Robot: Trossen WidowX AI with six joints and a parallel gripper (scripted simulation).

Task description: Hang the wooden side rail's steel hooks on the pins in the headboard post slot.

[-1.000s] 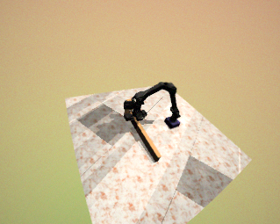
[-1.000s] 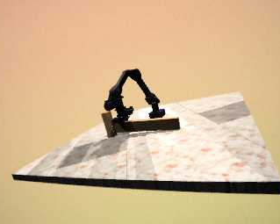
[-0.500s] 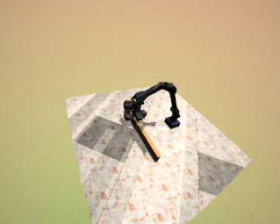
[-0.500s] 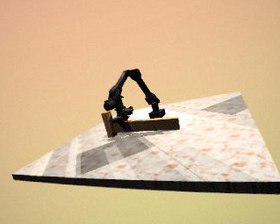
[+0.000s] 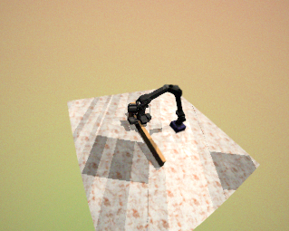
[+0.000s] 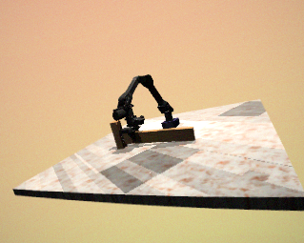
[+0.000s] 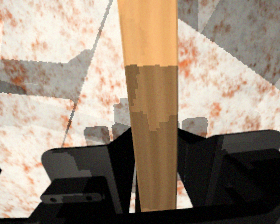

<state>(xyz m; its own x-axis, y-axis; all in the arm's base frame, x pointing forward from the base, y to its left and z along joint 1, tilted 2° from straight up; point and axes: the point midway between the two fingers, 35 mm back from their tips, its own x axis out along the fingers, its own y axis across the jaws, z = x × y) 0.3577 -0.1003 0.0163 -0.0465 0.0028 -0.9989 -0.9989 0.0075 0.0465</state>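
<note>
My gripper tip is now 120 mm to the left of the headboard post and 40 mm below it.
</note>
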